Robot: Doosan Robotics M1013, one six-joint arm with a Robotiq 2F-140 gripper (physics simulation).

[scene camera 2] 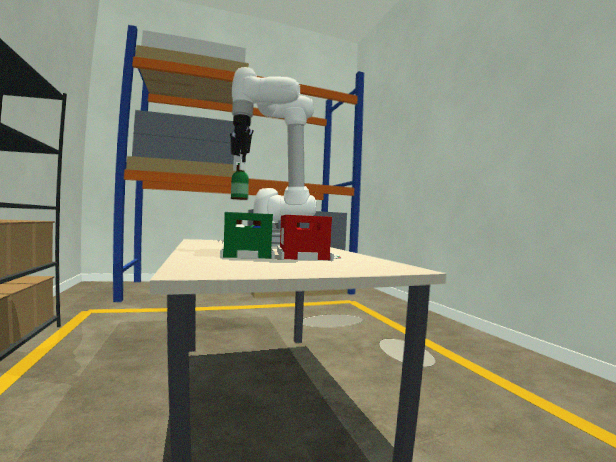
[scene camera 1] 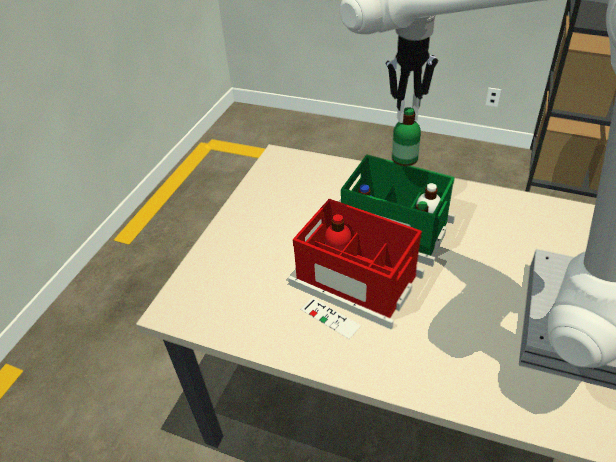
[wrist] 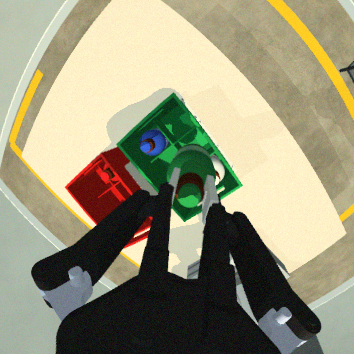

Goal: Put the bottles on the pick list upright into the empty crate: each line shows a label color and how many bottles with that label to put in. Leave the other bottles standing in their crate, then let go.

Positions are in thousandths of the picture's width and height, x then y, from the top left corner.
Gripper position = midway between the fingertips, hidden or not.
Observation:
In view: my gripper (scene camera 1: 662, 259), a green bottle (scene camera 1: 660, 295) and a pick list (scene camera 1: 525, 679).
My gripper also shows in scene camera 2 (scene camera 2: 389, 369) and in the wrist view (wrist: 541, 510).

